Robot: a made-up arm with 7 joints.
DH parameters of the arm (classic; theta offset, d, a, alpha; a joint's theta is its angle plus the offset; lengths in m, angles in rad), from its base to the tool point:
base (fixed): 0.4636 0 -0.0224 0
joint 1: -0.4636 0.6 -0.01 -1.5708
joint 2: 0 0.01 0 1.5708
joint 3: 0 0.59 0.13 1.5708
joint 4: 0 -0.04 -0.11 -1.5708
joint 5: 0 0.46 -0.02 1.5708
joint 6: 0 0 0.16 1.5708
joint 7: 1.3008 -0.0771 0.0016 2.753
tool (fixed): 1.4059 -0.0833 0 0
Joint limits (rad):
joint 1: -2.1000..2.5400
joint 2: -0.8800..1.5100
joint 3: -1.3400..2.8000
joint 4: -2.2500..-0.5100
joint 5: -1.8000..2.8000
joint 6: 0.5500..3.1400
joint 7: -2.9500..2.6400
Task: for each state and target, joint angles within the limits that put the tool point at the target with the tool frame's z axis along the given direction. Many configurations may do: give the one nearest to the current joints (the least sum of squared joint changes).
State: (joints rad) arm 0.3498 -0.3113 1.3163 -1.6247 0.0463 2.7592 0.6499
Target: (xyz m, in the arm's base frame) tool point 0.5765 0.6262 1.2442 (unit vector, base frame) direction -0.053 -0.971 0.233
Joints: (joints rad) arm 0.3596 0.5481 0.8007 -1.3093 0.2602 3.1400 0.8917
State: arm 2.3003 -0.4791 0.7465 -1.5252 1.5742 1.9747 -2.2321
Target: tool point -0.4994 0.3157 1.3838 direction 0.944 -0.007 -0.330
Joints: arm 2.0639 -0.2507 0.4373 -1.5580 2.1509 2.1843 -2.5331
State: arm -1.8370 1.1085 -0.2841 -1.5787 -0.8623 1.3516 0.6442
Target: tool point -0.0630 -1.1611 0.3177 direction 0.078 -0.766 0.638
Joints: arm -1.7035 1.4234 0.0693 -0.7818 -0.4469 1.6522 0.8780
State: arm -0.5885 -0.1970 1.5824 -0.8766 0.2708 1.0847 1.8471
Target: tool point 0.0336 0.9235 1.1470 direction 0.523 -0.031 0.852
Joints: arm -0.7886 -0.5594 1.7758 -1.4080 0.6521 1.2284 1.9736
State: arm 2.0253 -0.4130 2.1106 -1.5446 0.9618 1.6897 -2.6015
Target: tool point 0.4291 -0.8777 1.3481 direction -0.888 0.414 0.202
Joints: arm 2.4339 -0.4926 2.5170 -0.9139 1.3752 1.8736 -2.8630
